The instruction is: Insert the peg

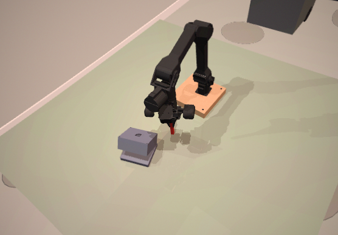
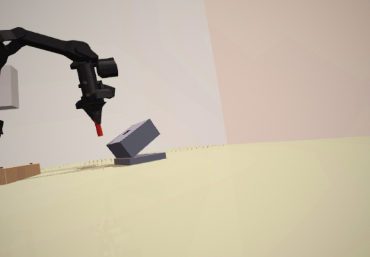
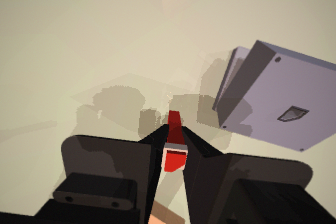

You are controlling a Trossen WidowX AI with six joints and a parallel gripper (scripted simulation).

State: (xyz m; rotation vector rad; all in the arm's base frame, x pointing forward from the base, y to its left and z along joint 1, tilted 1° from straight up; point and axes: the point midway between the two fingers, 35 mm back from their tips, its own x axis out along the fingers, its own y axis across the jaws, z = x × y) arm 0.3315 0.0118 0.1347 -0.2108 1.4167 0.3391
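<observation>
My gripper tip is 120 mm to the left of the grey sloped panel, 90 mm short of it and 70 mm above it. Round my gripper tip: grey base plate: 130 mm below, 120 mm to the right, 100 mm ahead; then red peg: 20 mm above.
</observation>
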